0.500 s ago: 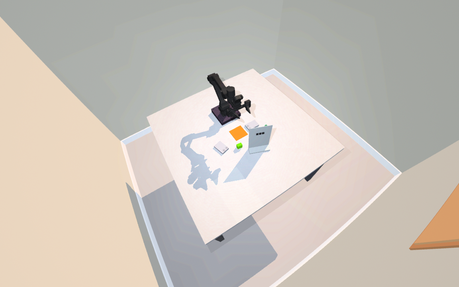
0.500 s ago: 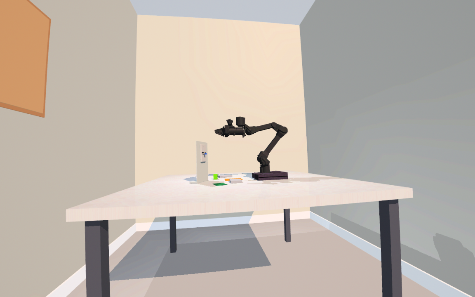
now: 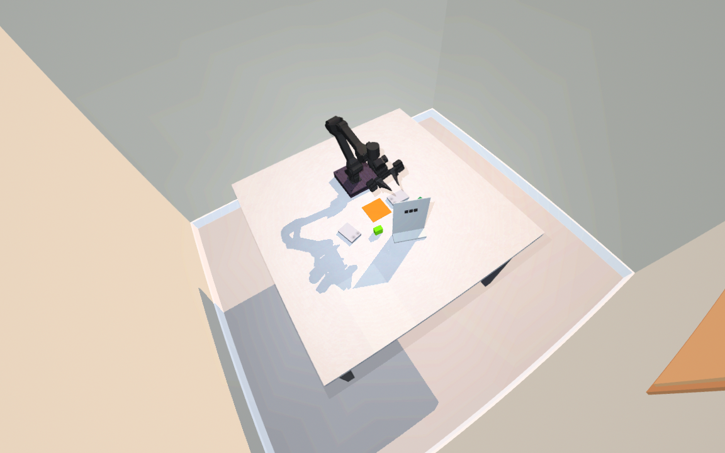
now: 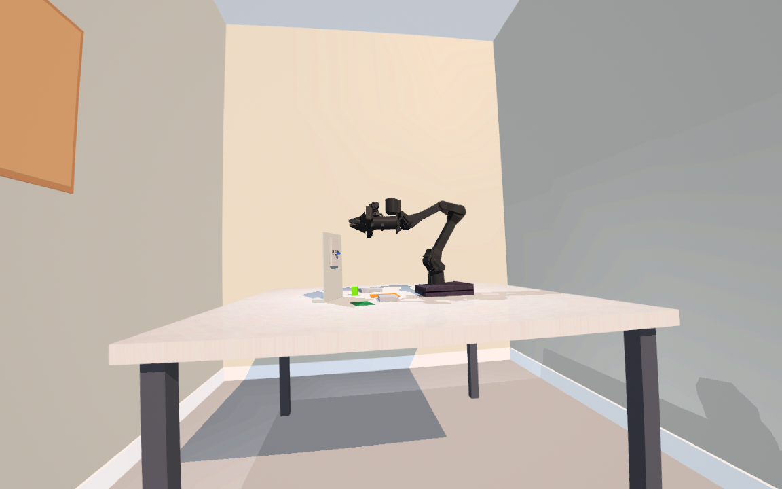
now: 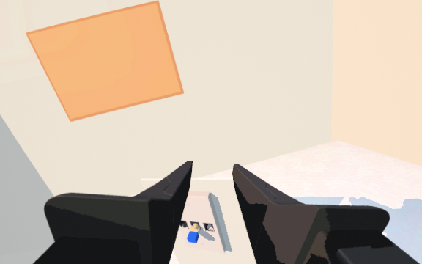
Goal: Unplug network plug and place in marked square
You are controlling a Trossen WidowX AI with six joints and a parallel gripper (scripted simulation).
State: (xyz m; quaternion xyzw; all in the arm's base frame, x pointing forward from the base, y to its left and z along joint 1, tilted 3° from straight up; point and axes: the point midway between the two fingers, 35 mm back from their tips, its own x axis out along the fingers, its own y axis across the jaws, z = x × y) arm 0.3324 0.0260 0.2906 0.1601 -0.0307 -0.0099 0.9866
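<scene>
The network plug lies 13 cm below my gripper tip, 5 cm to the left of it and 5 cm ahead of it. From my gripper tip the other things lie so: green cube: 30 cm below, 8 cm to the right, 2 cm behind; then upright panel: 19 cm below, 7 cm ahead, 4 cm to the left; then orange marked square: 31 cm below, 14 cm behind, 2 cm to the right.
</scene>
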